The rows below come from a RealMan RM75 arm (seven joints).
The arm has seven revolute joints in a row. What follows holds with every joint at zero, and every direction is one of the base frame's. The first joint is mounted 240.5 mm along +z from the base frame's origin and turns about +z. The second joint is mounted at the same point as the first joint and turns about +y. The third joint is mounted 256 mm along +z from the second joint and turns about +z. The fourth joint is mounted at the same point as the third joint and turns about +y. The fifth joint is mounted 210 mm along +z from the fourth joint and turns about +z. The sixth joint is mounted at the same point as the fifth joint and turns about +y. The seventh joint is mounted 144 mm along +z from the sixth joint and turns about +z. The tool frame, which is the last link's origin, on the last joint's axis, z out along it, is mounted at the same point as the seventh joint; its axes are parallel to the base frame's.
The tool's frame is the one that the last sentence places.
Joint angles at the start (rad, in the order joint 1, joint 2, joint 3, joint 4, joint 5, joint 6, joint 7):
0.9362 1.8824 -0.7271 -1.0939 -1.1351 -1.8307 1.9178
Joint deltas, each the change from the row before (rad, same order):
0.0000 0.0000 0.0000 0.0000 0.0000 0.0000 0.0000
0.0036 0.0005 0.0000 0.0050 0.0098 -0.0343 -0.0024
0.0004 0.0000 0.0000 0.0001 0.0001 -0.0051 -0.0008
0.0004 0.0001 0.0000 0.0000 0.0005 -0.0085 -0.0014
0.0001 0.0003 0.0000 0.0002 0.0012 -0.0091 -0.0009
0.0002 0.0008 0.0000 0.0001 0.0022 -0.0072 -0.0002
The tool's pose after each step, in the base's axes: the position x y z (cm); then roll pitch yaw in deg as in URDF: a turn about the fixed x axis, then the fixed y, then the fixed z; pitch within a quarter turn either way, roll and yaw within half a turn. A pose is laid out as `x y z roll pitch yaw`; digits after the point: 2 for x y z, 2 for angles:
-0.35 35.68 20.23 -167.93 63.50 22.89
-0.29 35.25 20.10 -169.84 63.47 23.13
-0.28 35.19 20.07 -170.06 63.37 23.21
-0.25 35.08 20.03 -170.41 63.23 23.37
-0.21 34.96 19.99 -170.85 63.12 23.46
-0.18 34.86 19.95 -171.25 63.13 23.52

